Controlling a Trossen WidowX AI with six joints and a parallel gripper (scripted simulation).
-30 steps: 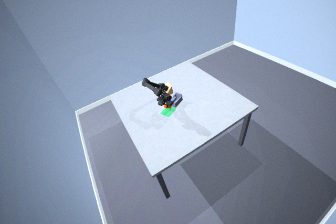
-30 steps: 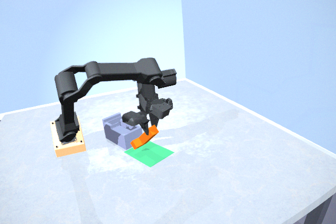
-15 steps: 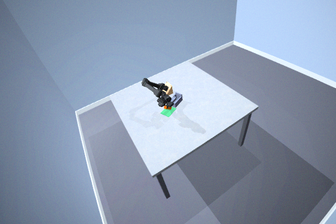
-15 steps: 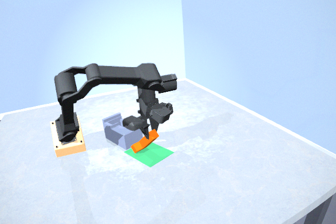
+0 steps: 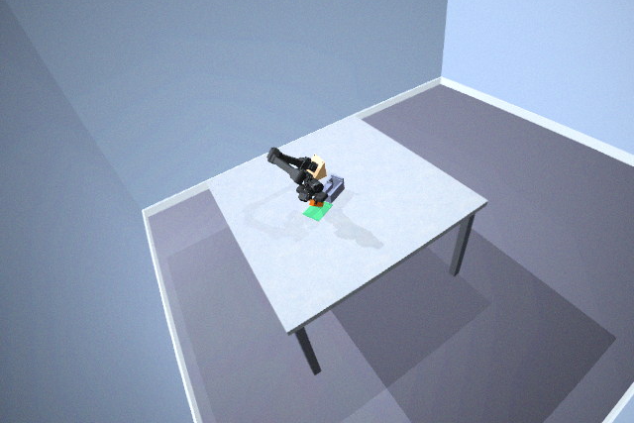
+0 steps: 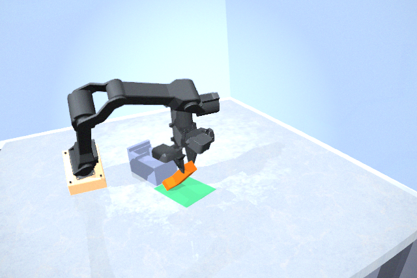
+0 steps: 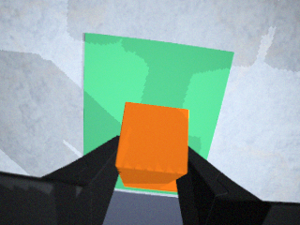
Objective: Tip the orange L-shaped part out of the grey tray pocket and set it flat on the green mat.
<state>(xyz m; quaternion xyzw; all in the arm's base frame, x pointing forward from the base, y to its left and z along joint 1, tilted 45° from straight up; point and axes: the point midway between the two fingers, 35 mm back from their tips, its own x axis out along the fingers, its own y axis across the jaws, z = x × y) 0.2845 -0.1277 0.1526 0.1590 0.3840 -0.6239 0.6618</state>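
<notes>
The orange l-shaped part is 30 mm to the left of my gripper tip, 30 mm below it and 20 mm behind it. From my gripper tip the other things lie so: green mat: 90 mm below, 20 mm to the left, 10 mm behind.
</notes>
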